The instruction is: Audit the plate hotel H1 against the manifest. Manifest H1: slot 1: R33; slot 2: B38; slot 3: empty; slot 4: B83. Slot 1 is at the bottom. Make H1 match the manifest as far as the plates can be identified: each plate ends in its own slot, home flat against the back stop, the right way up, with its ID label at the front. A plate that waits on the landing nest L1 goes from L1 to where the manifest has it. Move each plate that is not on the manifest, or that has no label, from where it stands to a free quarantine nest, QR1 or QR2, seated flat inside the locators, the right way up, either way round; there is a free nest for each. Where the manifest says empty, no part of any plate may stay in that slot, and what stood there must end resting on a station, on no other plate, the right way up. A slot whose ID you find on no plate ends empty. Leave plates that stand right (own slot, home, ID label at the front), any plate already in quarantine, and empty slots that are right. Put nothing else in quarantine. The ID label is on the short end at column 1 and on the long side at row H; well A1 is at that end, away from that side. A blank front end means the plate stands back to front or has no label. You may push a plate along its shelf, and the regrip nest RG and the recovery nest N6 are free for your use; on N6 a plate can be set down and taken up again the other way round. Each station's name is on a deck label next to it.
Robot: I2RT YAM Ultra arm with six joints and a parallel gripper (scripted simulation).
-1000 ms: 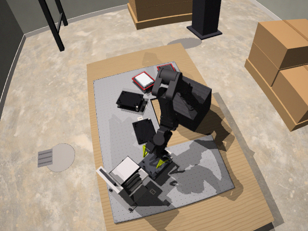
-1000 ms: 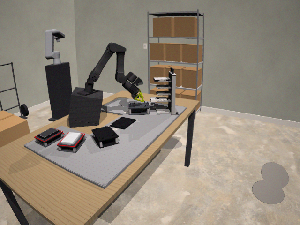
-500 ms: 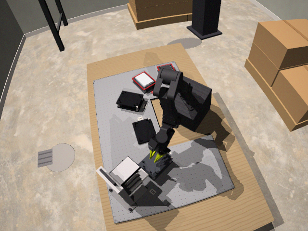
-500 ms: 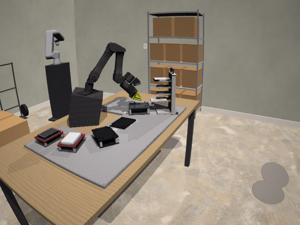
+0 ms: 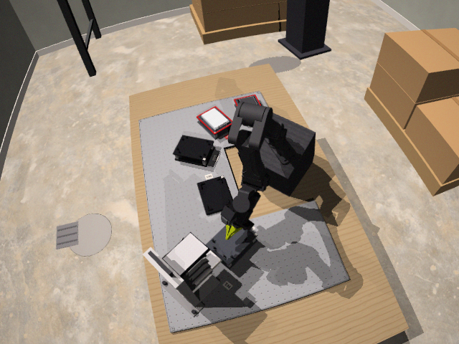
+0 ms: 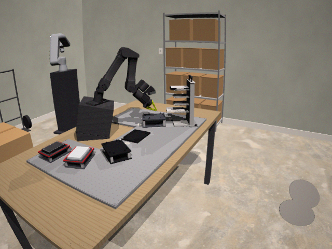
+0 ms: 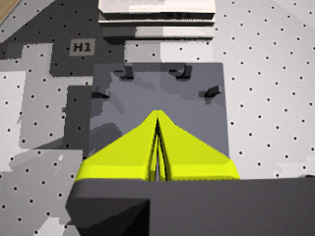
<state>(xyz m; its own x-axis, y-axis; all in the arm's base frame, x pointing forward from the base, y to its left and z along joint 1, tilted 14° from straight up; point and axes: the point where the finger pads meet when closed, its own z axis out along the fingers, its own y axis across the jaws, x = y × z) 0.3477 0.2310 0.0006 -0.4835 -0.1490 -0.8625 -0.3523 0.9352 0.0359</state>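
My gripper is now 10 mm past the regrip nest, 10 mm to the left of it and 50 mm above it. The rest, counted from my hand: RG deck label (110 mm behind, 40 mm to the right, 110 mm below); then hotel upright post (230 mm ahead, 90 mm to the left, 50 mm above); then H1 deck label (80 mm ahead, 130 mm to the left, 110 mm below).
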